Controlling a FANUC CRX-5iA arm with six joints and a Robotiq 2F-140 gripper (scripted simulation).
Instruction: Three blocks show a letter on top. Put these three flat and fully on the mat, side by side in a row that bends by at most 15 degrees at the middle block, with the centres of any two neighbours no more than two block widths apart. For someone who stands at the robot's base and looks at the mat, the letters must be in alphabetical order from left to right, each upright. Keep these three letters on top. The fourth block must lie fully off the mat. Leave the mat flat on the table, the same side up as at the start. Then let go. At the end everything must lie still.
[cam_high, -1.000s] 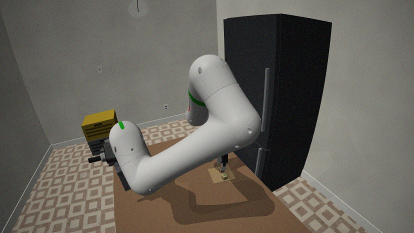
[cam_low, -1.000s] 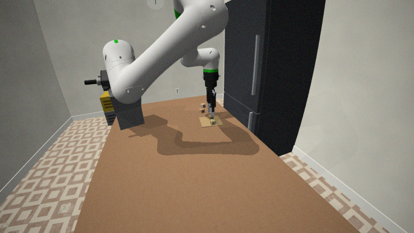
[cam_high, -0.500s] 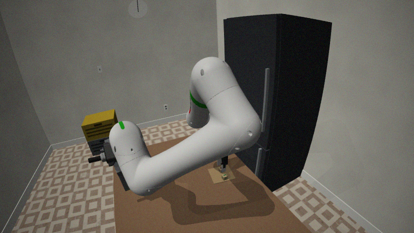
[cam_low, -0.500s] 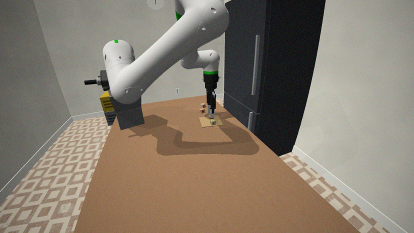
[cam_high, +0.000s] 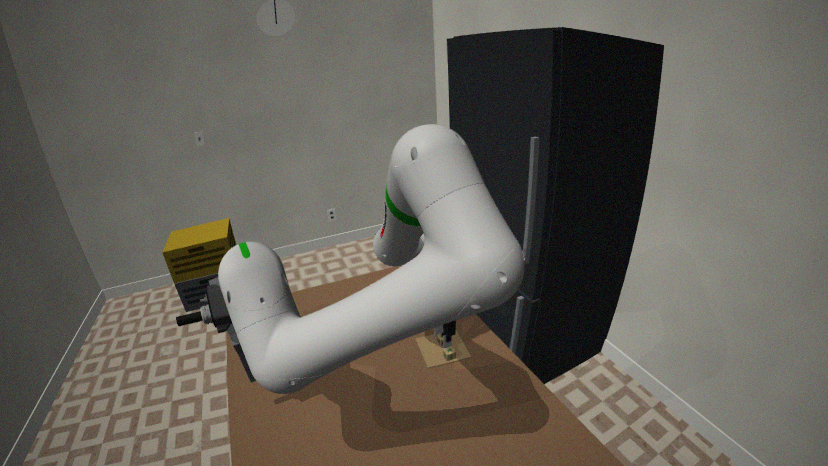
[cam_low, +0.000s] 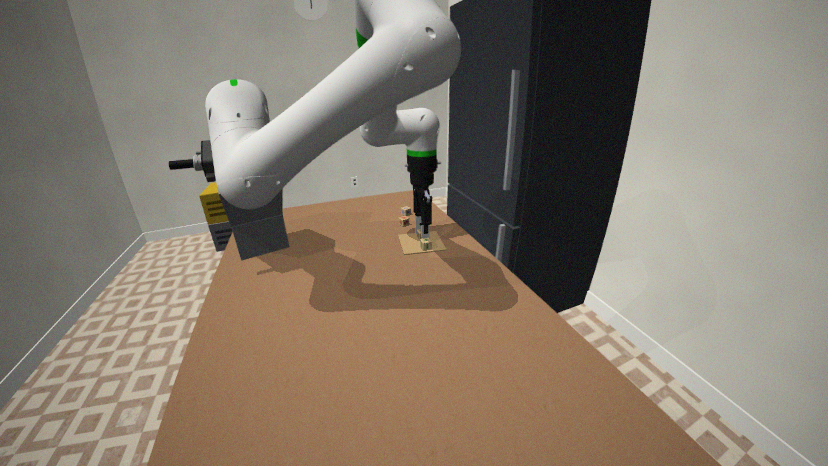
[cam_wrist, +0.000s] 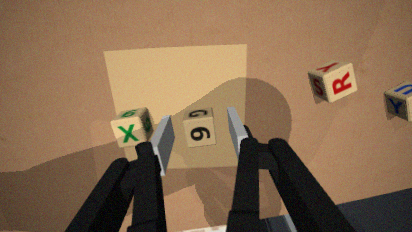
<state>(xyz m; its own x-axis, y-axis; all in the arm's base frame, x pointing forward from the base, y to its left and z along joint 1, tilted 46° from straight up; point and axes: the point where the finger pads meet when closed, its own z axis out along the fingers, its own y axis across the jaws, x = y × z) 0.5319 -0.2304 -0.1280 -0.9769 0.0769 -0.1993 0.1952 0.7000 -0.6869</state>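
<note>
The block marked 9 lies 20 mm below my hand. Also, from my hand: R block 140 mm to the left, 20 mm below; then tan mat 10 mm behind, 20 mm to the right, 40 mm below; then X block 20 mm behind, 60 mm to the right, 20 mm below.
</note>
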